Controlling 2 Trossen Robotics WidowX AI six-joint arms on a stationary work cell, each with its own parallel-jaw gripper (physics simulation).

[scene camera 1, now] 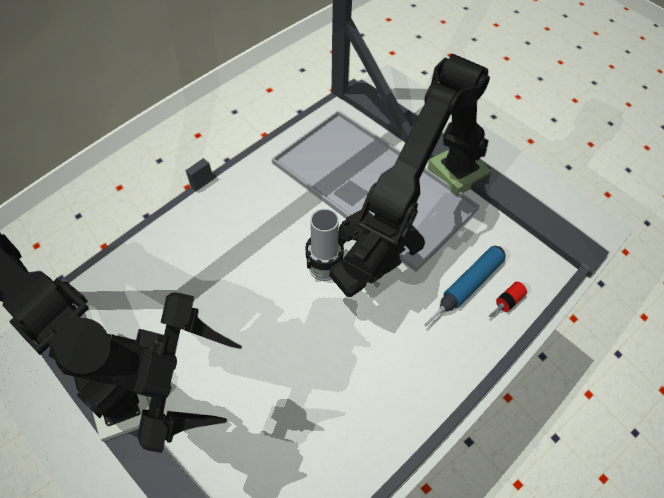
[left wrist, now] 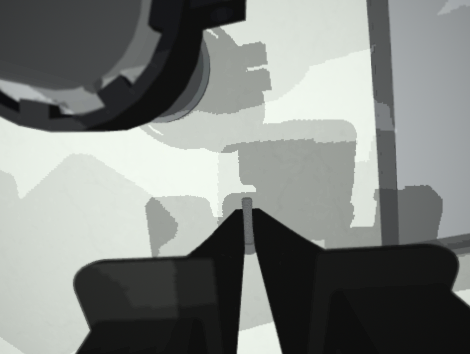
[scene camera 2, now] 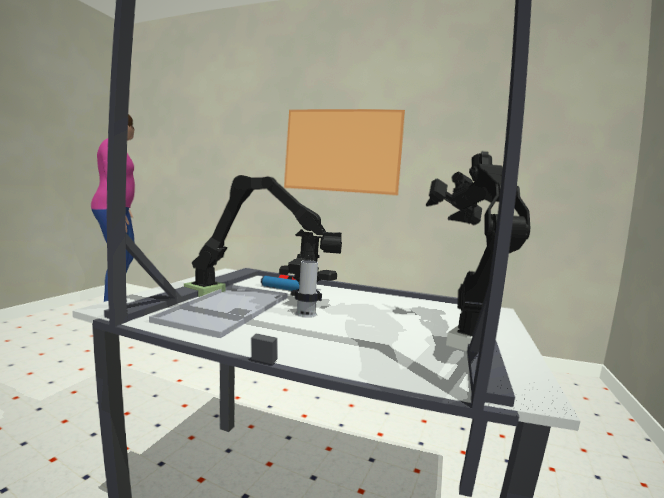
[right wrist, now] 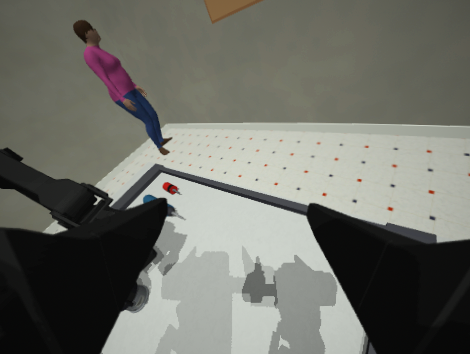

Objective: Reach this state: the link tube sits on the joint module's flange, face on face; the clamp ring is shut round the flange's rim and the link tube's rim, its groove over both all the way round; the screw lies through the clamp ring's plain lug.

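Places are measured from the left arm's base along level axes (x ahead, y up, z right), in centimetres.
Pixels of known places: left gripper, between the fingertips: [left wrist: 247,216]; right gripper, between the fingertips: [scene camera 1: 233,384] [scene camera 2: 437,211] [right wrist: 239,207]; left arm's base, origin of its link: [scene camera 1: 460,164] [scene camera 2: 204,283]; right arm's base, origin of its link: [scene camera 1: 119,404] [scene camera 2: 472,332].
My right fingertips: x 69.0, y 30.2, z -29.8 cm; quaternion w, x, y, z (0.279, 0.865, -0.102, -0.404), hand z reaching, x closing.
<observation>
Ahead of a thing's pixels: the offset from my right fingertips to its top centre. "spot": to the spot under its first point.
The grey link tube {dx -29.9, dy -17.3, dz +25.4 cm} [scene camera 1: 324,241] [scene camera 2: 308,277] [left wrist: 65,40] stands upright over the joint module {dx -29.9, dy -26.9, dz +25.4 cm} [scene camera 1: 322,274] [scene camera 2: 306,308] [right wrist: 140,299]. The black clamp ring {dx -30.2, dy -26.2, dz +25.5 cm} [scene camera 1: 324,263] [scene camera 2: 306,295] [left wrist: 172,85] surrounds their joint; whether its groove covers both rims all round cannot be told. One lug shows at the top of the left wrist view, with no screw seen in it. My left gripper [left wrist: 247,216] is shut on the thin grey screw {dx -35.5, dy -30.7, dz +16.7 cm} [left wrist: 247,204], low beside the ring and apart from it. Its fingertips are hidden in both scene views. My right gripper [scene camera 1: 233,383] [scene camera 2: 438,211] [right wrist: 239,207] is open and empty, high and far from the tube.
A shallow grey tray {dx -50.6, dy -31.7, dz +37.3 cm} [scene camera 1: 308,144] [scene camera 2: 187,328] [left wrist: 382,150] lies beside the tube, under the left arm. A blue tool {spot: dx -51.7, dy -29.3, dz +5.6 cm} [scene camera 1: 474,276] [scene camera 2: 277,283] and a red tool {dx -54.4, dy -29.9, dz -1.6 cm} [scene camera 1: 514,293] [right wrist: 170,188] lie on the table. A dark block {dx -19.0, dy -27.6, dz +58.8 cm} [scene camera 1: 199,174] [scene camera 2: 263,348] stands at the table edge.
</observation>
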